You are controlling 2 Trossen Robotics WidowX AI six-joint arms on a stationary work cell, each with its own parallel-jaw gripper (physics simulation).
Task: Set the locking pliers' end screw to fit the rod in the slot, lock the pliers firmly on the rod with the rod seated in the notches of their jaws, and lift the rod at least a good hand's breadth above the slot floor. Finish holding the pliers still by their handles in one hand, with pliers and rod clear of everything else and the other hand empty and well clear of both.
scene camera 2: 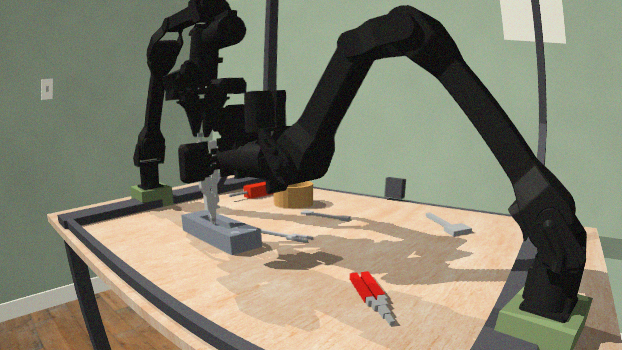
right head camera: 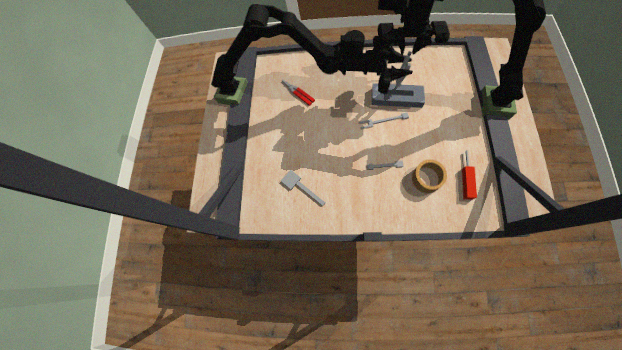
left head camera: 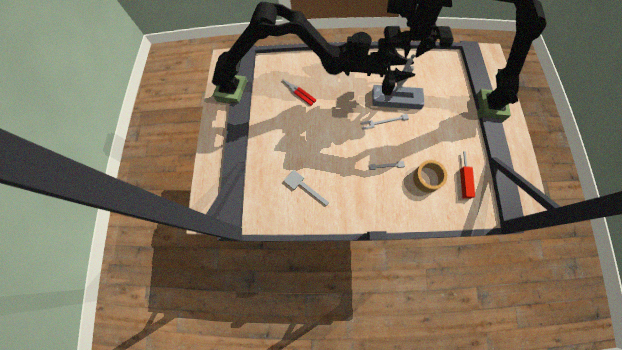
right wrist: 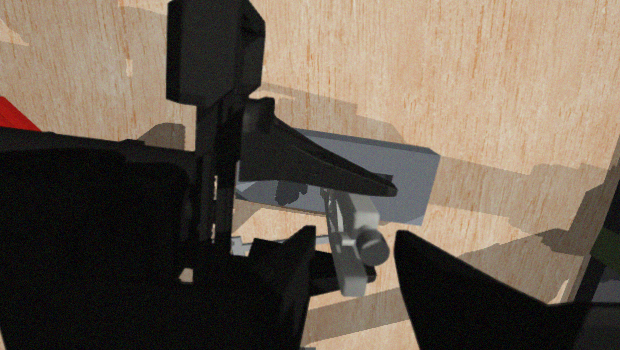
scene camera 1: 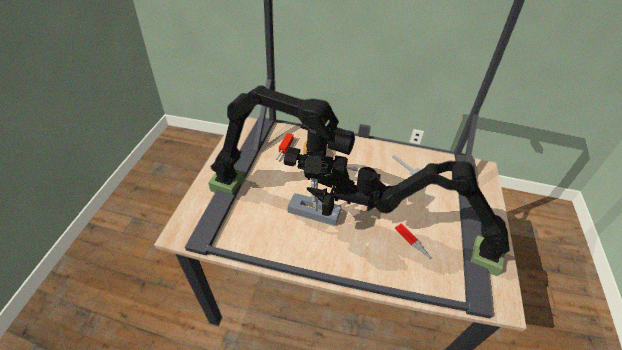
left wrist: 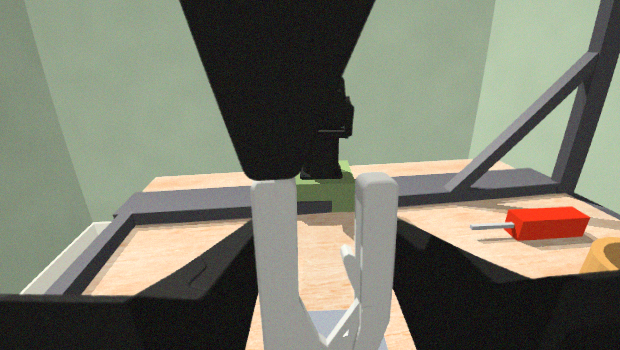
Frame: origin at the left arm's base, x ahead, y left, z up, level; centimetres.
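Seen in the pictures: left gripper, fingertip midpoint: (scene camera 2: 201,155) (right head camera: 412,66) (left head camera: 414,68) (right wrist: 384,233) (scene camera 1: 309,183) (left wrist: 321,226); right gripper, fingertip midpoint: (scene camera 2: 201,136) (right head camera: 407,53) (left head camera: 410,56) (right wrist: 355,238) (scene camera 1: 314,180) (left wrist: 272,153); left arm's base, origin of the base link: (scene camera 2: 549,304) (right head camera: 229,87) (left head camera: 229,85) (scene camera 1: 489,251); right arm's base, origin of the base link: (scene camera 2: 150,186) (right head camera: 501,98) (left head camera: 496,102) (scene camera 1: 226,177) (left wrist: 320,171).
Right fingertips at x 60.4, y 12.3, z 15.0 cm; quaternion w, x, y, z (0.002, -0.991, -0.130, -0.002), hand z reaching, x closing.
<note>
Pixels of each thing's top centre, then the offset from my right fingertips to it.
- grey locking pliers, middle of its top: (left wrist: 327,124) (right wrist: 346,282) (scene camera 2: 207,131) (right head camera: 407,55) (left head camera: 411,58) dx +0.1, dy -1.4, dz +0.8 cm
- blue-grey block, middle of its top: (right wrist: 334,178) (scene camera 2: 217,221) (scene camera 1: 314,205) (right head camera: 398,92) (left head camera: 399,94) dx +0.6, dy -2.8, dz -16.1 cm
- round end screw, middle of its top: (right wrist: 374,254) dx +0.6, dy +0.0, dz +0.8 cm
- double-ended wrench, middle of its top: (right wrist: 279,246) (right head camera: 384,119) (left head camera: 385,120) dx -2.4, dy -12.9, dz -18.7 cm
- smaller wrench, middle of its top: (scene camera 2: 325,213) (right head camera: 385,164) (left head camera: 387,165) dx +0.7, dy -29.1, dz -18.8 cm
- Red-handled pliers, middle of its top: (scene camera 2: 374,293) (scene camera 1: 414,240) (left head camera: 297,90) (right head camera: 296,90) dx -35.8, dy -7.2, dz -18.5 cm
- mallet, middle of its top: (scene camera 2: 445,219) (left head camera: 307,189) (right head camera: 303,189) (scene camera 1: 408,164) dx -23.0, dy -43.3, dz -18.4 cm
- wooden ring, middle of its top: (scene camera 2: 293,183) (right head camera: 431,174) (left head camera: 432,174) dx +14.5, dy -30.6, dz -14.5 cm
- red-handled tool, middle of its top: (left wrist: 529,214) (scene camera 2: 252,185) (right head camera: 470,172) (left head camera: 468,172) (scene camera 1: 283,144) dx +27.2, dy -26.5, dz -16.5 cm
The grey locking pliers (scene camera 2: 210,192) (right wrist: 350,257) stand upright, jaws down, at the slot of the blue-grey block (left head camera: 415,103) (scene camera 1: 300,212) (scene camera 2: 220,237) (right wrist: 417,175). Their handles stand apart in the left wrist view. My left gripper (left wrist: 321,226) (scene camera 2: 214,159) is shut on the handles from the side, one finger outside each. My right gripper (right wrist: 355,239) (scene camera 2: 204,133) points down just above the handle ends. It is open and empty, close to the round end screw (right wrist: 374,247). The jaw tips are hidden at the slot, and I cannot make out the rod or whether the jaws grip it.
A double-ended wrench (left head camera: 387,121) lies in front of the block, a smaller wrench (left head camera: 387,165) beyond it. Red-handled pliers (left head camera: 304,96) (scene camera 2: 370,287), a mallet (left head camera: 294,180), a wooden ring (left head camera: 431,188) and a red-handled tool (left head camera: 467,182) also lie about. Both arms crowd together above the block.
</note>
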